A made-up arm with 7 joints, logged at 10 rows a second.
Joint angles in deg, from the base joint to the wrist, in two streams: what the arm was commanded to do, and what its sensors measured. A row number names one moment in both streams.
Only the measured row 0 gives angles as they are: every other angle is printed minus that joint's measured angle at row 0.
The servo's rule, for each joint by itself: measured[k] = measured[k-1] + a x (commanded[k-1-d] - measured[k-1]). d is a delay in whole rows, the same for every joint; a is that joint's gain. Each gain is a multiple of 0.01, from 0.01 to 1. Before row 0 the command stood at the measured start. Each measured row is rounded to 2 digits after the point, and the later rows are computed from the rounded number. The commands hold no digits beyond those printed.
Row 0, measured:
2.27 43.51 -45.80 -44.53 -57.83 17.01 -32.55
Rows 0 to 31, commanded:
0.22 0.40 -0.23 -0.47 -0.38 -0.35 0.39
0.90 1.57 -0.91 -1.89 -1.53 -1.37 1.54
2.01 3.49 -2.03 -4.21 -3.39 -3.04 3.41
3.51 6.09 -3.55 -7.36 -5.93 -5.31 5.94
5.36 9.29 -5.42 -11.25 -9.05 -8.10 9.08
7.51 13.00 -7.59 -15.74 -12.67 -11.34 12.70
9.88 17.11 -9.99 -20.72 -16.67 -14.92 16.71
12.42 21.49 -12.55 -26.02 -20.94 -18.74 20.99
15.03 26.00 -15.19 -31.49 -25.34 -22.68 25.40
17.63 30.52 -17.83 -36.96 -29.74 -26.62 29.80
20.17 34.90 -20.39 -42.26 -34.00 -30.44 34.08
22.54 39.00 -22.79 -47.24 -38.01 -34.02 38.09
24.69 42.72 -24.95 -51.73 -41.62 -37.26 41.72
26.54 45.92 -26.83 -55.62 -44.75 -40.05 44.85
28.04 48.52 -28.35 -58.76 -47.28 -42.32 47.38
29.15 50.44 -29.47 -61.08 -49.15 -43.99 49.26
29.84 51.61 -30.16 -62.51 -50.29 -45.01 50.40
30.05 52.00 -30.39 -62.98 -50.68 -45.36 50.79
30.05 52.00 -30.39 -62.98 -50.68 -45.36 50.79
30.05 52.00 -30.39 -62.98 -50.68 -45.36 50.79
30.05 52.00 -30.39 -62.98 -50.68 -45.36 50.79
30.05 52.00 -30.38 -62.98 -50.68 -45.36 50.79
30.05 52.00 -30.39 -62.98 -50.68 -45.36 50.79
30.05 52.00 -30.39 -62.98 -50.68 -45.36 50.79
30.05 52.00 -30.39 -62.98 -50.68 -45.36 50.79
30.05 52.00 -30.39 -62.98 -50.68 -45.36 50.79
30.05 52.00 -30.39 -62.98 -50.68 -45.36 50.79
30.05 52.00 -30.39 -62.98 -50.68 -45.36 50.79
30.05 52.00 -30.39 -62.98 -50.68 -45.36 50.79
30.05 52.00 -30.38 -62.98 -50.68 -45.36 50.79
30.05 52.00 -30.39 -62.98 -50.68 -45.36 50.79
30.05 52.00 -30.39 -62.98 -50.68 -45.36 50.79
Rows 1 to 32, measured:
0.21 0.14 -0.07 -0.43 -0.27 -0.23 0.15
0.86 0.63 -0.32 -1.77 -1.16 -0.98 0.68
1.94 1.60 -0.83 -4.01 -2.74 -2.34 1.72
3.42 3.13 -1.65 -7.09 -5.00 -4.30 3.32
5.24 5.22 -2.78 -10.92 -7.88 -6.81 5.51
7.37 7.87 -4.22 -15.35 -11.28 -9.80 8.24
9.73 11.01 -5.95 -20.29 -15.11 -13.18 11.46
12.26 14.57 -7.93 -25.56 -19.25 -16.85 15.08
14.86 18.46 -10.11 -31.02 -23.57 -20.70 19.00
17.46 22.56 -12.43 -36.48 -27.95 -24.61 23.10
20.01 26.76 -14.82 -41.80 -32.25 -28.46 27.27
22.39 30.92 -17.21 -46.80 -36.34 -32.13 31.38
24.55 34.93 -19.53 -51.34 -40.09 -35.52 35.31
26.42 38.67 -21.72 -55.28 -43.40 -38.51 38.94
27.94 42.02 -23.71 -58.48 -46.15 -41.02 42.15
29.08 44.88 -25.44 -60.87 -48.28 -42.98 44.85
29.79 47.17 -26.86 -62.38 -49.71 -44.32 46.96
30.03 48.81 -27.92 -62.93 -50.40 -45.01 48.42
30.05 49.89 -28.66 -62.98 -50.60 -45.24 49.32
30.05 50.61 -29.18 -62.98 -50.66 -45.32 49.88
30.05 51.08 -29.54 -62.98 -50.67 -45.35 50.23
30.05 51.39 -29.79 -62.98 -50.68 -45.36 50.44
30.05 51.60 -29.97 -62.98 -50.68 -45.36 50.57
30.05 51.74 -30.10 -62.98 -50.68 -45.36 50.65
30.05 51.83 -30.19 -62.98 -50.68 -45.36 50.70
30.05 51.89 -30.25 -62.98 -50.68 -45.36 50.73
30.05 51.93 -30.29 -62.98 -50.68 -45.36 50.75
30.05 51.95 -30.32 -62.98 -50.68 -45.36 50.77
30.05 51.97 -30.34 -62.98 -50.68 -45.36 50.78
30.05 51.98 -30.35 -62.98 -50.68 -45.36 50.78
30.05 51.99 -30.36 -62.98 -50.68 -45.36 50.78
30.05 51.99 -30.37 -62.98 -50.68 -45.36 50.78
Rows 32 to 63, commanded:
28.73 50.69 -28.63 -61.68 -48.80 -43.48 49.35
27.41 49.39 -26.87 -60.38 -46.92 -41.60 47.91
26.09 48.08 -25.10 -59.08 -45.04 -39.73 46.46
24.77 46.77 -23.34 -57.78 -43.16 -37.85 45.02
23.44 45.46 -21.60 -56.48 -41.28 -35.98 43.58
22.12 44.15 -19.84 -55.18 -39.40 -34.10 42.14
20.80 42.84 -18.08 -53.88 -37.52 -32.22 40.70
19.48 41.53 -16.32 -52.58 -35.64 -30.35 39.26
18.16 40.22 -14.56 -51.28 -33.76 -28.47 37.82
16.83 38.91 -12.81 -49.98 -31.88 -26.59 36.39
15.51 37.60 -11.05 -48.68 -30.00 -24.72 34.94
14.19 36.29 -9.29 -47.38 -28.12 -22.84 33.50
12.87 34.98 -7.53 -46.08 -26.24 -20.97 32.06
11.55 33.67 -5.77 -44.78 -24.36 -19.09 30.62
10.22 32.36 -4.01 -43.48 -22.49 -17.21 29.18
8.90 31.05 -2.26 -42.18 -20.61 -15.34 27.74
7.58 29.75 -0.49 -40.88 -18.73 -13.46 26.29
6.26 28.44 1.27 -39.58 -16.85 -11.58 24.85
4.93 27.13 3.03 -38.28 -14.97 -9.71 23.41
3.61 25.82 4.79 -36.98 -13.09 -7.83 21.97
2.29 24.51 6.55 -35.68 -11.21 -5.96 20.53
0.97 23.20 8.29 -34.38 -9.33 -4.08 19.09
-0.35 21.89 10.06 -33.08 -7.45 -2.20 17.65
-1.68 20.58 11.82 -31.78 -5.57 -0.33 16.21
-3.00 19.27 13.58 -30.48 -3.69 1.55 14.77
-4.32 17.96 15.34 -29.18 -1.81 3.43 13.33
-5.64 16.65 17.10 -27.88 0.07 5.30 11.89
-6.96 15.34 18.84 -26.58 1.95 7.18 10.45
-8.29 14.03 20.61 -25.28 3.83 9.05 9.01
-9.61 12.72 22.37 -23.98 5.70 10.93 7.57
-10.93 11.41 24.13 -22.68 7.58 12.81 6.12
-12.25 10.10 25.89 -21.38 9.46 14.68 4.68
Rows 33 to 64, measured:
28.81 51.55 -29.85 -61.78 -49.35 -44.12 50.24
27.49 50.82 -28.96 -60.49 -47.62 -42.46 49.35
26.17 49.89 -27.80 -59.19 -45.79 -40.66 48.25
24.85 48.83 -26.46 -57.89 -43.92 -38.81 47.02
23.52 47.68 -25.00 -56.59 -42.05 -36.94 45.71
22.20 46.48 -23.45 -55.29 -40.17 -35.07 44.35
20.88 45.24 -21.84 -53.99 -38.29 -33.19 42.96
19.56 43.98 -20.18 -52.69 -36.41 -31.32 41.55
18.24 42.70 -18.49 -51.39 -34.53 -29.44 40.13
16.91 41.41 -16.79 -50.09 -32.65 -27.56 38.71
15.59 40.11 -15.07 -48.79 -30.77 -25.69 37.28
14.27 38.81 -13.34 -47.49 -28.89 -23.81 35.84
12.95 37.51 -11.60 -46.19 -27.01 -21.94 34.40
11.63 36.20 -9.85 -44.89 -25.13 -20.06 32.96
10.30 34.89 -8.10 -43.59 -23.26 -18.18 31.52
8.98 33.58 -6.35 -42.29 -21.38 -16.31 30.08
7.66 32.28 -4.59 -40.99 -19.50 -14.43 28.64
6.34 30.97 -2.83 -39.69 -17.62 -12.55 27.20
5.01 29.66 -1.07 -38.39 -15.74 -10.68 25.76
3.69 28.35 0.69 -37.09 -13.86 -8.80 24.32
2.37 27.04 2.45 -35.79 -11.98 -6.93 22.88
1.05 25.73 4.20 -34.49 -10.10 -5.05 21.44
-0.27 24.42 5.96 -33.19 -8.22 -3.17 20.00
-1.60 23.11 7.72 -31.89 -6.34 -1.30 18.56
-2.92 21.80 9.48 -30.59 -4.46 0.58 17.12
-4.24 20.49 11.24 -29.29 -2.58 2.46 15.68
-5.56 19.18 13.00 -27.99 -0.70 4.33 14.24
-6.88 17.87 14.75 -26.69 1.18 6.21 12.80
-8.21 16.56 16.51 -25.39 3.06 8.08 11.36
-9.53 15.25 18.27 -24.09 4.93 9.96 9.92
-10.85 13.94 20.03 -22.79 6.81 11.84 8.48
-12.17 12.63 21.79 -21.49 8.69 13.71 7.04

